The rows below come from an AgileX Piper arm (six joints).
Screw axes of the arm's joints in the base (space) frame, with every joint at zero. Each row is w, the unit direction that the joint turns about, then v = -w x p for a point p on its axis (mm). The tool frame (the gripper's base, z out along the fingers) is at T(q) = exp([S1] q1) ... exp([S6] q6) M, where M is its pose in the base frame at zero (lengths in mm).
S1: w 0 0 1 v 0 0 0
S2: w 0 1 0 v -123 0 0
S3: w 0 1 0 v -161.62 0 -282.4
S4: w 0.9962 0 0.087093 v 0 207.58 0
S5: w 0 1 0 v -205.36 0 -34.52
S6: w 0.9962 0 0.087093 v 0 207.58 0
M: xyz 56.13 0 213.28 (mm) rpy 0 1.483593 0 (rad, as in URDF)
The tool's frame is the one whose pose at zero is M.
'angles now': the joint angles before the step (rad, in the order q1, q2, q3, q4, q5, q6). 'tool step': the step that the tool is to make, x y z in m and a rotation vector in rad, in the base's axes. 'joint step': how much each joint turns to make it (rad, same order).
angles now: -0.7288 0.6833 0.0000 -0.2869 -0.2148 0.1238
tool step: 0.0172 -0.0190 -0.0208 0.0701 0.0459 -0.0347
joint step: -0.0126 0.3573 -0.0001 0.1818 -0.2714 -0.1591
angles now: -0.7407 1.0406 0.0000 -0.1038 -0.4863 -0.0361
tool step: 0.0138 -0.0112 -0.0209 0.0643 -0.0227 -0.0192
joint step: -0.0006 0.3006 -0.0001 0.0155 -0.2771 0.0364
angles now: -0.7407 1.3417 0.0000 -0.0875 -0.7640 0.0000
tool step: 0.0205 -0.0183 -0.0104 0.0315 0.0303 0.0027
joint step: -0.0001 0.1713 -0.0892 -0.0020 -0.0387 0.0001
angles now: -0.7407 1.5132 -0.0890 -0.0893 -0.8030 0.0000
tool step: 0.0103 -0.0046 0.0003 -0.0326 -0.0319 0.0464
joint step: 0.0001 0.0512 -0.0283 -0.0458 -0.0689 0.0000
